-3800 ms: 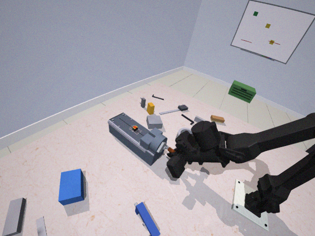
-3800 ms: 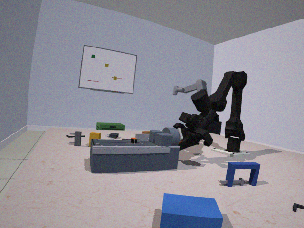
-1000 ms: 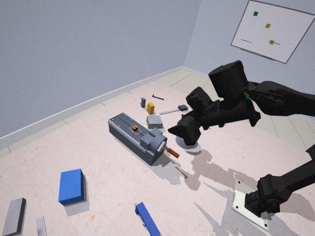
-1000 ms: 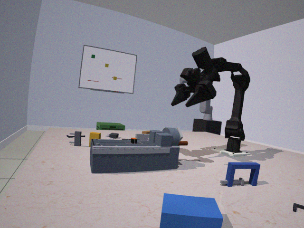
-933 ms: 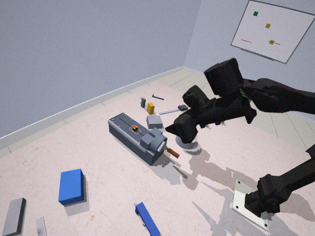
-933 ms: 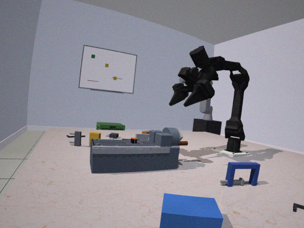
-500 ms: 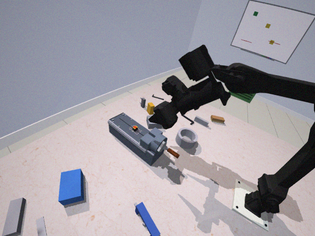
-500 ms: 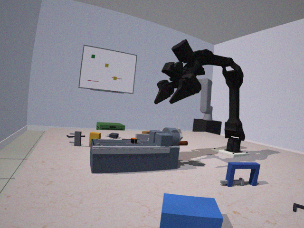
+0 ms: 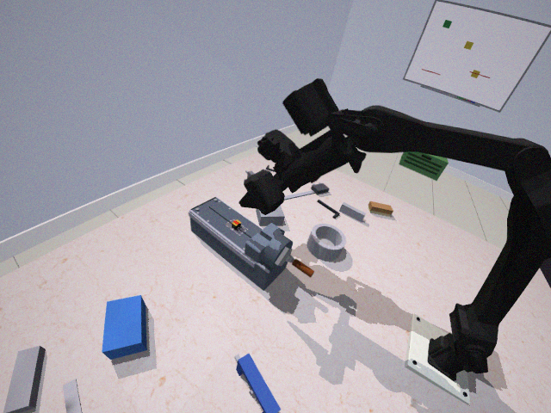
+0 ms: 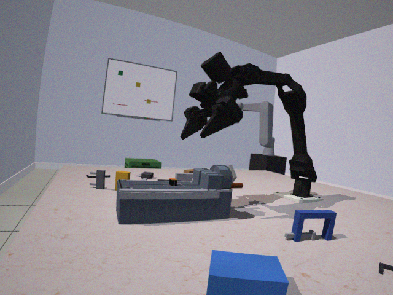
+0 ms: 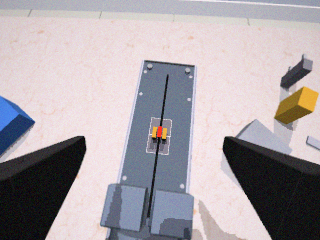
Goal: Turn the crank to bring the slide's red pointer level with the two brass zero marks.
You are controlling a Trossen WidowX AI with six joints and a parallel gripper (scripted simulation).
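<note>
Now: the red pointer 4 cm ahead of my gripper tip and 11 cm below it. Round my gripper tip: brown crank handle: 15 cm behind, 2 cm to the right, 12 cm below; then yellow block: 13 cm ahead, 23 cm to the right, 16 cm below; then grey block: 5 cm ahead, 16 cm to the right, 17 cm below.
</note>
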